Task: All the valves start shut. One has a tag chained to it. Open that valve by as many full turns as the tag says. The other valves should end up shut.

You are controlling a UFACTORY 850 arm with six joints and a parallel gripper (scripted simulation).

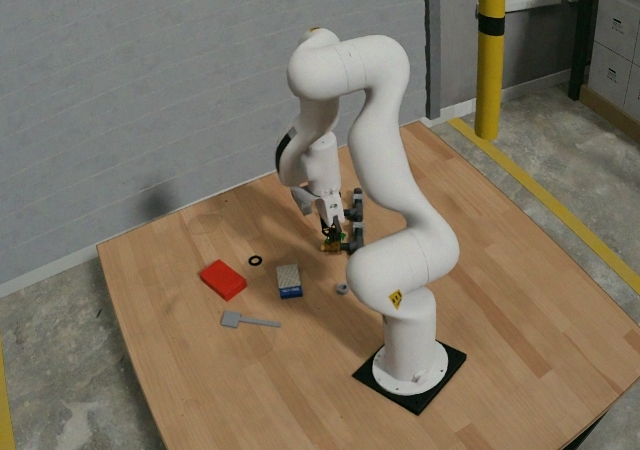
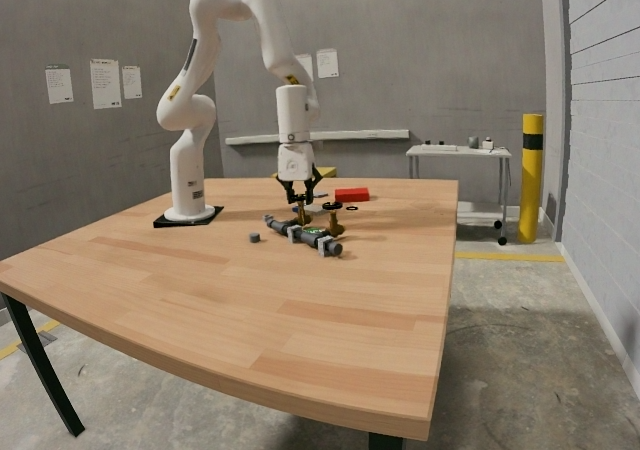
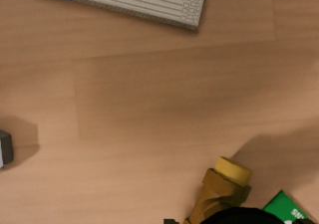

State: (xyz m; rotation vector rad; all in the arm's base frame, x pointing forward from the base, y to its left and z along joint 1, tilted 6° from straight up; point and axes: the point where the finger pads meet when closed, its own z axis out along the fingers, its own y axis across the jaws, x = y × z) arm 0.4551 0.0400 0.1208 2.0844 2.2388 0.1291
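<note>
My hand is 9 cm above the green tag, 5 cm short of it and 3 cm to the left of it. Round my hand: red block: 33 cm to the left, 8 cm below; then grey paddle-shaped tool: 30 cm to the left, 16 cm behind, 9 cm below; then blue-and-grey box: 15 cm to the left, 8 cm below, 7 cm behind.
</note>
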